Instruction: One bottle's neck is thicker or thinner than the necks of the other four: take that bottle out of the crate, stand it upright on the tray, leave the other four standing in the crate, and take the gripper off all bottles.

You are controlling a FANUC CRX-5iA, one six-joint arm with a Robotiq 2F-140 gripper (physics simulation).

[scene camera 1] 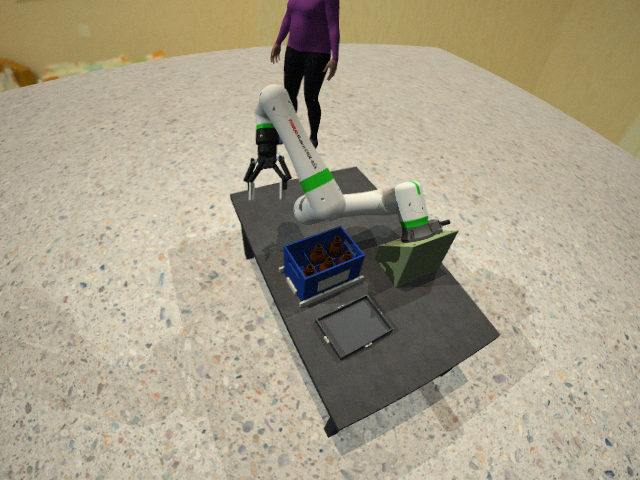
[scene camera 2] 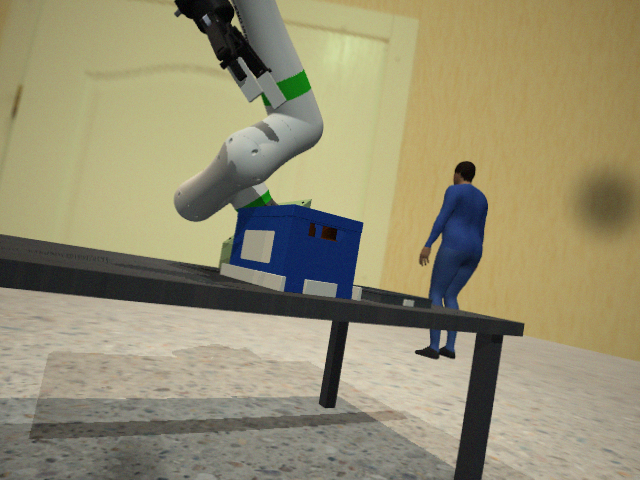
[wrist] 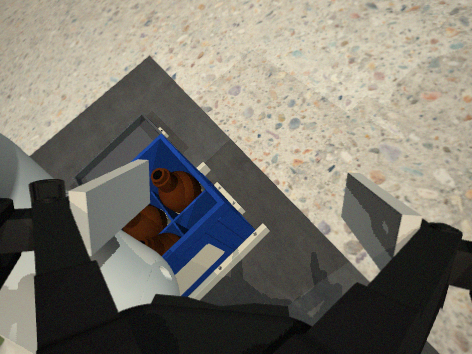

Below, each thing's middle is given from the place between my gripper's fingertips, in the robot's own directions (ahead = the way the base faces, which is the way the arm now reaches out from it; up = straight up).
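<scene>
I can see the dark tray point(scene camera 1: 356, 325), and it sits a long way to the left of my hand, a long way behind it and a long way below it.
</scene>
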